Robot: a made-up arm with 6 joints.
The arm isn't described. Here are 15 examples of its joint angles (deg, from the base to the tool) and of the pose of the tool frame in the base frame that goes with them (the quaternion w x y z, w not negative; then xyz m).
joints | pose
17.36 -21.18 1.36 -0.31 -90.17 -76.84 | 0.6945 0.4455 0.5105 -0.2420 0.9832 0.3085 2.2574
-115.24 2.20 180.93 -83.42 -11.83 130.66 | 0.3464 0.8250 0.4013 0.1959 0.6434 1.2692 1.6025
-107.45 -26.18 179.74 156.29 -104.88 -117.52 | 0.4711 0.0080 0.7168 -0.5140 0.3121 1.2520 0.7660
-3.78 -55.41 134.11 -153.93 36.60 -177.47 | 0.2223 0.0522 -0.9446 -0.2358 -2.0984 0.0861 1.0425
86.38 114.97 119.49 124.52 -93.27 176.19 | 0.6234 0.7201 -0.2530 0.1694 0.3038 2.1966 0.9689
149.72 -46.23 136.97 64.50 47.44 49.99 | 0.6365 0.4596 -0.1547 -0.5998 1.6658 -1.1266 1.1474
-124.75 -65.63 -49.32 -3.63 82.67 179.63 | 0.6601 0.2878 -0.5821 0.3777 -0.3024 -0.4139 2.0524
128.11 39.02 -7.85 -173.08 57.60 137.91 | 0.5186 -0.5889 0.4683 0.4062 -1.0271 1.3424 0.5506
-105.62 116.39 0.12 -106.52 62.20 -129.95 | 0.3359 0.1922 0.7576 0.5256 -0.2695 -0.3340 -0.8601
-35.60 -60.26 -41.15 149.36 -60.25 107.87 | 0.5205 0.4376 -0.7207 0.1348 0.4327 -0.4186 2.1620
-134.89 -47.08 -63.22 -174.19 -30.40 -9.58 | 0.0986 0.4083 -0.9040 0.0803 -0.7100 -0.7272 1.3812
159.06 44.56 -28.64 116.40 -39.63 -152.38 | 0.5178 -0.3213 0.1497 0.7786 -1.2808 0.6125 0.1614
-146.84 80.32 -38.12 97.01 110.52 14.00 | 0.8518 0.0288 -0.2288 -0.4704 -0.3364 -0.4419 -0.1726
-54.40 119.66 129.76 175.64 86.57 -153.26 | 0.7624 0.1325 0.6010 -0.1999 1.2975 -1.7862 0.7277
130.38 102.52 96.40 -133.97 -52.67 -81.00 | 0.2596 -0.0158 -0.9447 0.1996 -1.6821 1.8012 0.8818
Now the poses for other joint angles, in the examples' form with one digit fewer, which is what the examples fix.
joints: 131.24 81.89 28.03 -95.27 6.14 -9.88
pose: 0.587 0.067 0.728 0.347 -1.342 1.563 -0.102
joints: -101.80 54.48 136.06 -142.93 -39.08 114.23
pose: 0.622 -0.582 -0.480 -0.210 -0.073 -0.722 2.956
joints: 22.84 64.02 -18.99 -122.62 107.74 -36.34
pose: 0.620 0.140 -0.349 -0.689 1.132 0.303 0.016
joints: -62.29 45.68 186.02 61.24 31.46 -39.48
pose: 0.083 -0.711 -0.678 -0.167 -0.206 0.590 2.286
